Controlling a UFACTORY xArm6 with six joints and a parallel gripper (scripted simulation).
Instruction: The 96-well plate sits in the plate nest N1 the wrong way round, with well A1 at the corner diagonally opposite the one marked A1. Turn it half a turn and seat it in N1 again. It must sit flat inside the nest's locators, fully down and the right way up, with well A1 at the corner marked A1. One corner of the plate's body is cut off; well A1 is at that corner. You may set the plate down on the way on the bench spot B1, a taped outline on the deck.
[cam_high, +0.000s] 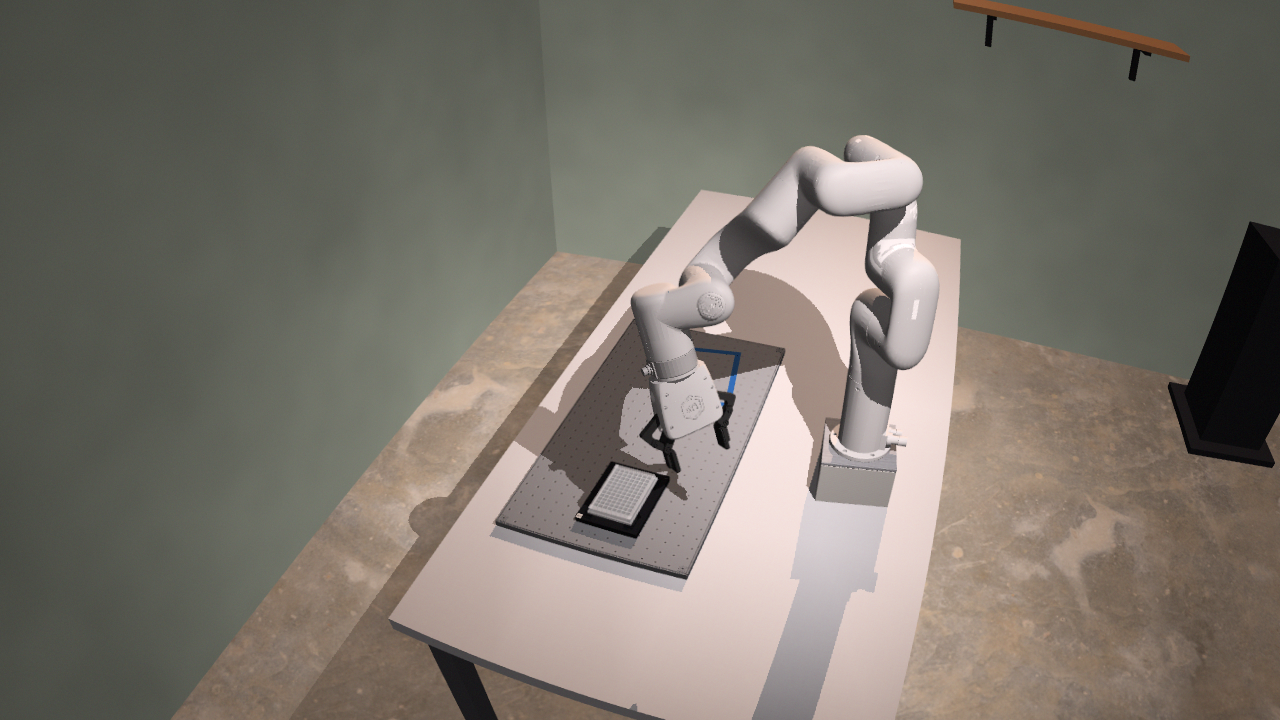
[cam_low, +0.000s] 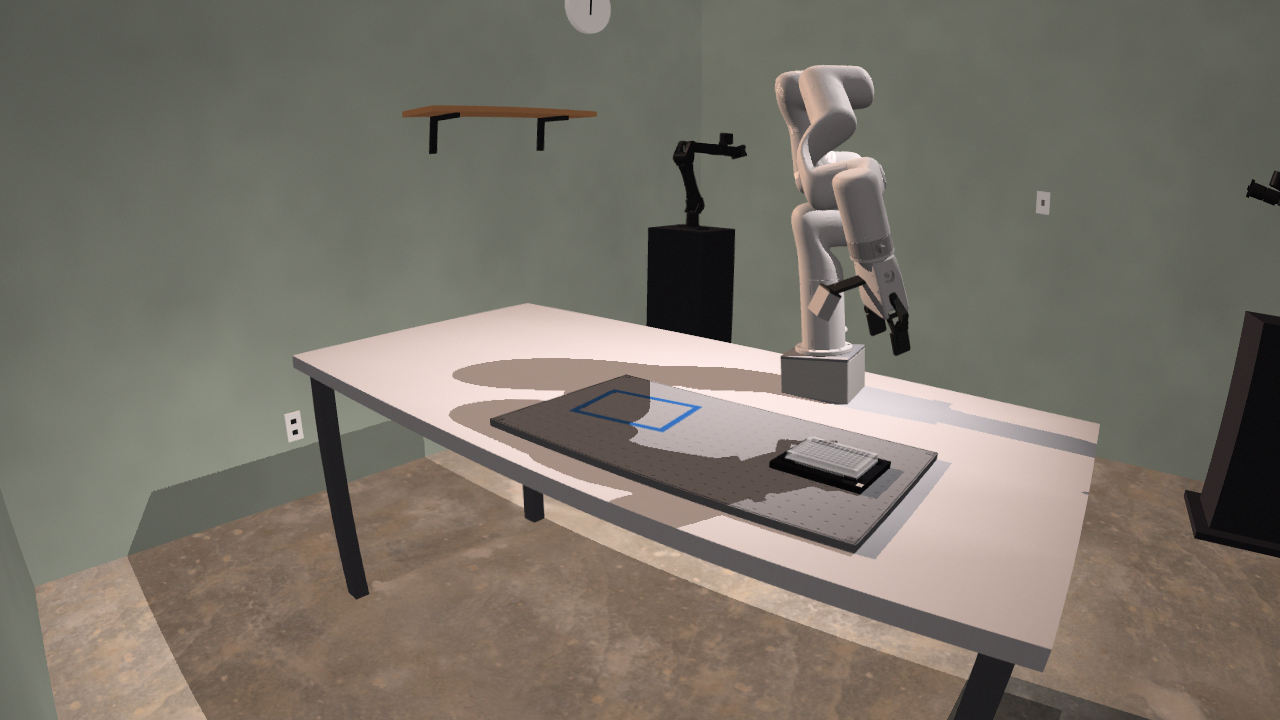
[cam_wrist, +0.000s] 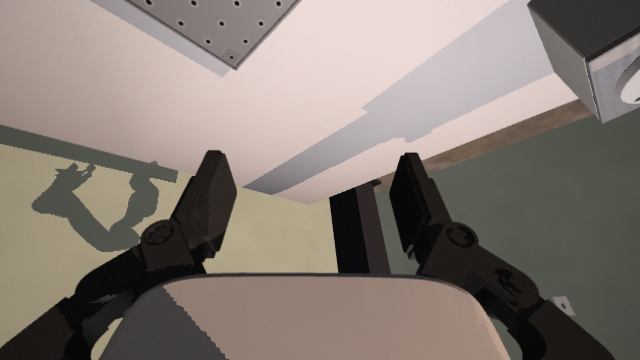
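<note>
My gripper is now 150 mm short of the clear 96-well plate, 30 mm to the left of it and 170 mm above it. Round my hand: white A1 label (210 mm ahead, 40 mm to the left, 170 mm below); black plate nest N1 (150 mm ahead, 30 mm to the right, 180 mm below).
</note>
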